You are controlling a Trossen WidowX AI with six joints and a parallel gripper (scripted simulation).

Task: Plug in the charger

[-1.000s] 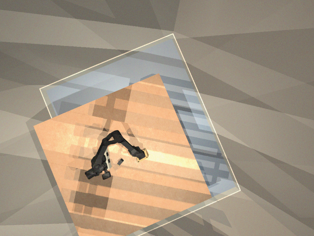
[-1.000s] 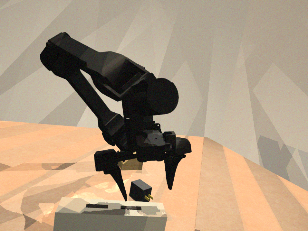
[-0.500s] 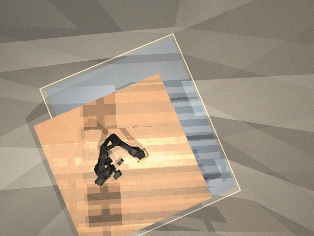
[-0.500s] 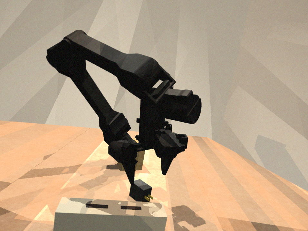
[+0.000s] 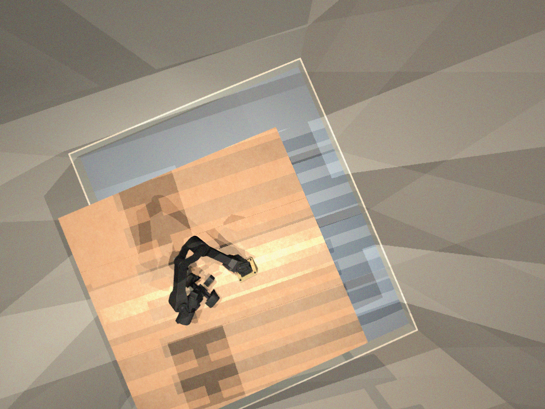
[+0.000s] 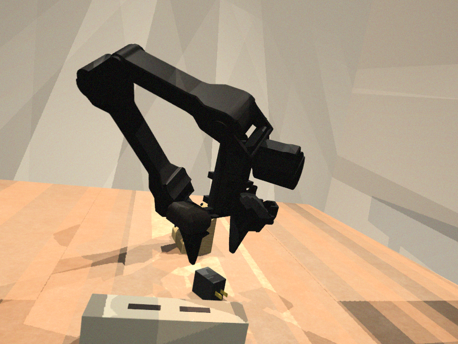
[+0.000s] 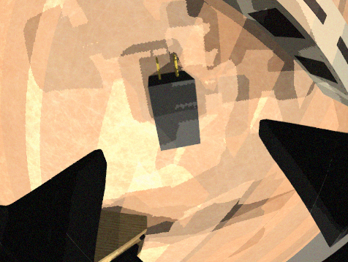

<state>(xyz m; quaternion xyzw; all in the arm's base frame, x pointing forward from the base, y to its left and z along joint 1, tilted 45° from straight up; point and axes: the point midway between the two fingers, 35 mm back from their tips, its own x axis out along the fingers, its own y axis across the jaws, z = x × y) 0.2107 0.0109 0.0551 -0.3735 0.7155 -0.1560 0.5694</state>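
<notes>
The two-prong charger is 50 mm below my gripper tip, 20 mm ahead of it and 10 mm to the left of it.
</notes>
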